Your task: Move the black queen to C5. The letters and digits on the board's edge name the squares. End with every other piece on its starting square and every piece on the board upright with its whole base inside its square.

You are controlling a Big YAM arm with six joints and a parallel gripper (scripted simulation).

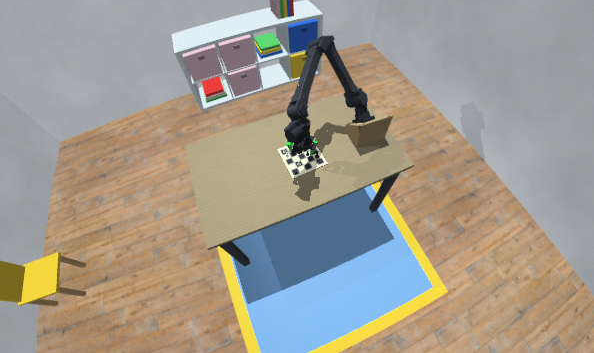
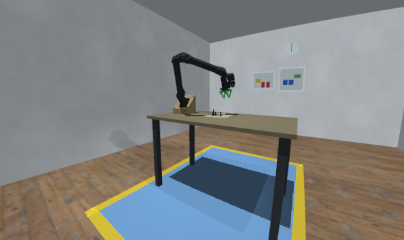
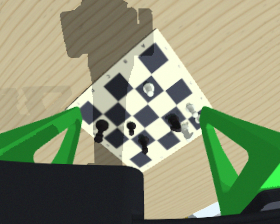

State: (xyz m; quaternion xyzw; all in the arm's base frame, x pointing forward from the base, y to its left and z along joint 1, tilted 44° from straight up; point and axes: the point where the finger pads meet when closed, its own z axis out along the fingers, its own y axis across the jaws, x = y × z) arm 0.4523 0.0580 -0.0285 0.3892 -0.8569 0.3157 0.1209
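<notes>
My hand is 160 mm above the black pawn, 80 mm to the left of it and 80 mm past it. Round my hand: chessboard (180 mm below, 80 mm to the right, 50 mm behind); white piece (160 mm to the right, 160 mm below, 10 mm behind).
</notes>
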